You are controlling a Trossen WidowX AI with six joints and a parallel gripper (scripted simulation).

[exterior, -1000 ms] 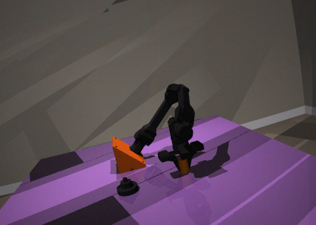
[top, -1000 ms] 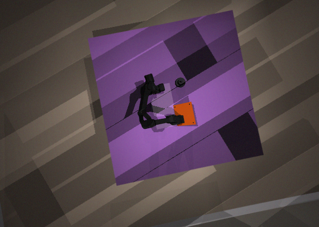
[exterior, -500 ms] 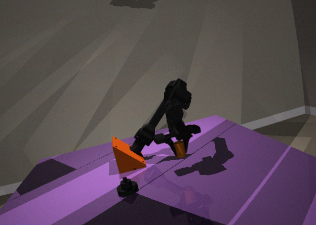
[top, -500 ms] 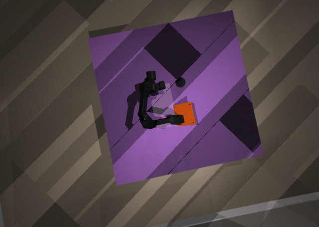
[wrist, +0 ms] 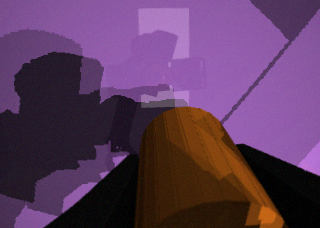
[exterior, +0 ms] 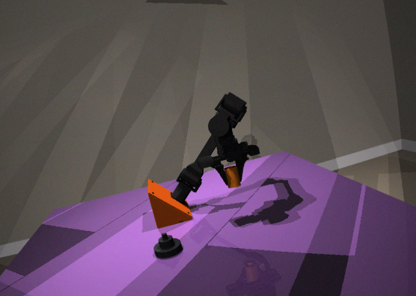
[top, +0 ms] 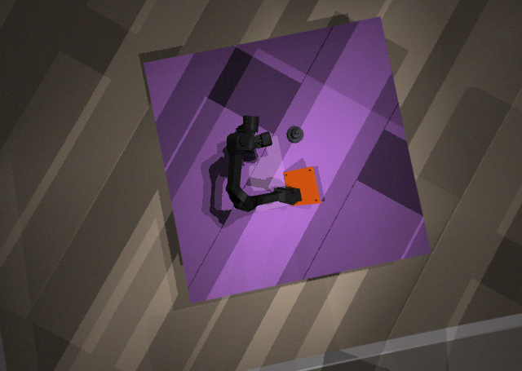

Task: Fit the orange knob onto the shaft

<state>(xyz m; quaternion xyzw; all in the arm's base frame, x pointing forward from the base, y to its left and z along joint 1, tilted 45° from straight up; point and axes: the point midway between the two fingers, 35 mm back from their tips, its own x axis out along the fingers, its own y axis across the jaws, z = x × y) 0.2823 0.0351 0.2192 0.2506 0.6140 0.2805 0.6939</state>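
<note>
The shaft pedestal is 3 cm ahead of my gripper tip, 24 cm to the right of it and 12 cm below it. From my gripper tip the other things lie so: orange knob: 2 cm above.
</note>
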